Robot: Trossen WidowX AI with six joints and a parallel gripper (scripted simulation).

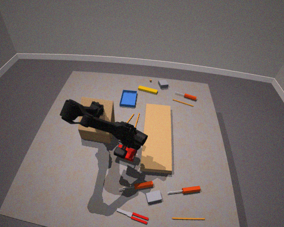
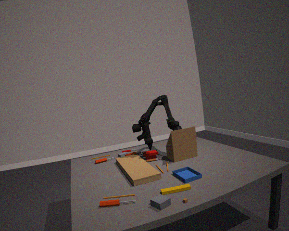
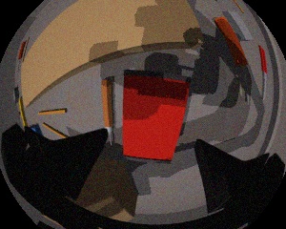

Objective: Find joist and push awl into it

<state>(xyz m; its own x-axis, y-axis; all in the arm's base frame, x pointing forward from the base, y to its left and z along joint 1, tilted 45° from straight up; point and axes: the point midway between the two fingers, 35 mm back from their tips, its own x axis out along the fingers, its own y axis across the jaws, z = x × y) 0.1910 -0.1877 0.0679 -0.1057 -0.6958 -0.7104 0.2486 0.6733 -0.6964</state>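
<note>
My gripper tip is now 7 cm above the red stud finder and 1 cm past it. The rest, counted from my gripper tip: awl (8 cm to the left, 7 cm below, 1 cm behind); blue tray (50 cm to the left, 7 cm below, 5 cm behind); yellow bar (63 cm to the left, 9 cm ahead, 7 cm below).
</note>
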